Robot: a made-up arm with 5 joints. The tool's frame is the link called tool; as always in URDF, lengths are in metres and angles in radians. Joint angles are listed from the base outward.
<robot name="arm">
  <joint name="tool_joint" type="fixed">
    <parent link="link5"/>
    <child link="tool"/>
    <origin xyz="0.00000 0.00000 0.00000" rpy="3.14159 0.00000 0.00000"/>
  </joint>
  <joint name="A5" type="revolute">
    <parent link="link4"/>
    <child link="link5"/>
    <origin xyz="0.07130 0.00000 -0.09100"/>
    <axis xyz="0 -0.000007 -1"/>
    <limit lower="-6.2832" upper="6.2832"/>
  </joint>
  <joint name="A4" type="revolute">
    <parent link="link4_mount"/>
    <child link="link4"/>
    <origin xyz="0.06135 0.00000 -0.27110"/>
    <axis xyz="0 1 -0.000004"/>
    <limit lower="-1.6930" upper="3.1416"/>
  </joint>
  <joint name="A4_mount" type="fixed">
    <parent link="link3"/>
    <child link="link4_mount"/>
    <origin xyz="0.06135 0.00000 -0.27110"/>
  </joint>
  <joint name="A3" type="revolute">
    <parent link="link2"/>
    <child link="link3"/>
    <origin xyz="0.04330 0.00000 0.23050"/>
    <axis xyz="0 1 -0.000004"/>
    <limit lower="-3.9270" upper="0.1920"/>
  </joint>
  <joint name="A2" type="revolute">
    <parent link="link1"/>
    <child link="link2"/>
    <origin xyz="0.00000 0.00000 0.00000"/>
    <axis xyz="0 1 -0.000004"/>
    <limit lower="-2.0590" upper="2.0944"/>
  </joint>
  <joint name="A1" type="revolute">
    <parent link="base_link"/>
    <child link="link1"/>
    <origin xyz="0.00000 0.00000 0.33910"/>
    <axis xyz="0 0 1"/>
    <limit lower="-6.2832" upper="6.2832"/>
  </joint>
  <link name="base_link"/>
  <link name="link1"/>
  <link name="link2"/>
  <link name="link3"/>
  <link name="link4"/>
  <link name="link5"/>
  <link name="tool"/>
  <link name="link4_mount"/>
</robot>
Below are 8 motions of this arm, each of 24 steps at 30 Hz.
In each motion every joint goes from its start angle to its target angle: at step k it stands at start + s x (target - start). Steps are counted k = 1, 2, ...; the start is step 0. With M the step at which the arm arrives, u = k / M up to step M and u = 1 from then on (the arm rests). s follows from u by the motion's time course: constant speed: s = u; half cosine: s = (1 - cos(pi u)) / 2; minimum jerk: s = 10 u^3 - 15 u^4 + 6 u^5.
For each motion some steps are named. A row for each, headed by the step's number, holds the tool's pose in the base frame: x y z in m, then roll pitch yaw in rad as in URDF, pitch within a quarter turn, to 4 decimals.
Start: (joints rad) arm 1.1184 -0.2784 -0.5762 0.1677 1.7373
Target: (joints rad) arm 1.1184 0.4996 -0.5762 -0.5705 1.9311
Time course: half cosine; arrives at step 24
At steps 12, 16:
12: 0.2334 0.4802 0.1066 -2.4916 0.1618 -0.6612
16: 0.2124 0.4371 0.0279 -2.5083 0.1885 -0.7023

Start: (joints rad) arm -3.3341 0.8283 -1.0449 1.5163 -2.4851
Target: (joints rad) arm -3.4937 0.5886 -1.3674 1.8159 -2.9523
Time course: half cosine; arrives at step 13
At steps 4, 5, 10, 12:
4: -0.4139 0.0956 -0.0945 -2.1435 -0.9346 -1.3193
5: -0.4384 0.1091 -0.0727 -2.2252 -0.9614 -1.2533
10: -0.5381 0.1855 0.0635 -2.7198 -1.0168 -0.8175
12: -0.5522 0.2014 0.0951 -2.8205 -1.0091 -0.7242

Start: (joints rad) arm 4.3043 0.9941 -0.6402 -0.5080 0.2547
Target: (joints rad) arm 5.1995 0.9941 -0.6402 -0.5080 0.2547
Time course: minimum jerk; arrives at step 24
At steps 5, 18, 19, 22, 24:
5: -0.0784 -0.2146 -0.2016 -3.1025 -0.1491 -2.1787
18: 0.0878 -0.2109 -0.2016 -3.1025 -0.1491 -1.4340
19: 0.0951 -0.2077 -0.2016 -3.1025 -0.1491 -1.3991
22: 0.1060 -0.2024 -0.2016 -3.1025 -0.1491 -1.3459
24: 0.1069 -0.2019 -0.2016 -3.1025 -0.1491 -1.3413

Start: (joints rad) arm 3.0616 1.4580 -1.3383 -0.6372 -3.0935
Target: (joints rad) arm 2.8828 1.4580 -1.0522 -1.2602 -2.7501
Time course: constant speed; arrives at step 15
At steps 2, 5, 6, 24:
2: -0.3767 0.0393 -0.2717 3.0826 0.5596 -0.2147
5: -0.3459 0.0486 -0.2654 3.0242 0.6202 -0.3398
6: -0.3355 0.0512 -0.2629 3.0017 0.6392 -0.3833
24: -0.2398 0.0635 -0.2306 2.7286 0.7714 -0.8200

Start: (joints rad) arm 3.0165 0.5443 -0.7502 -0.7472 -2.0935
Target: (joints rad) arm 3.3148 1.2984 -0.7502 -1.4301 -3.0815
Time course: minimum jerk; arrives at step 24
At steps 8, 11, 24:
8: -0.4450 0.0278 -0.0450 2.3481 0.5679 -1.1465
11: -0.3799 -0.0003 -0.0945 2.4794 0.6996 -0.8796
24: -0.1688 -0.0295 -0.1701 3.0688 0.8797 0.0788

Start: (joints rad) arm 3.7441 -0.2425 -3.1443 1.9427 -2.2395
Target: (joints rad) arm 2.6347 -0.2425 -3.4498 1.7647 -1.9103
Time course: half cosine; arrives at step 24
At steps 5, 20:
5: 0.1619 0.0859 1.1254 1.6660 0.6325 -1.0265
20: 0.2995 -0.1383 1.0755 1.2257 0.3419 -2.1233

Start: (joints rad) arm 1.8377 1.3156 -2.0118 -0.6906 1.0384
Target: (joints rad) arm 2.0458 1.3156 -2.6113 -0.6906 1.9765
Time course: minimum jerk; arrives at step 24
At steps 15, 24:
15: -0.3437 0.7744 0.3270 -1.3176 0.1429 0.4546
24: -0.3858 0.7502 0.4282 -1.1231 0.3694 0.6467

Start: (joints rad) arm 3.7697 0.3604 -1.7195 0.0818 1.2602
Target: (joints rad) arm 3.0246 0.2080 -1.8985 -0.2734 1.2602
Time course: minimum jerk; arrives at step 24
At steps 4, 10, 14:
4: -0.6456 -0.4433 0.5973 -1.8528 -0.2991 2.2576
10: -0.7062 -0.2738 0.6815 -1.6291 -0.3101 1.9584
14: -0.7146 -0.1016 0.7605 -1.4080 -0.3067 1.6625

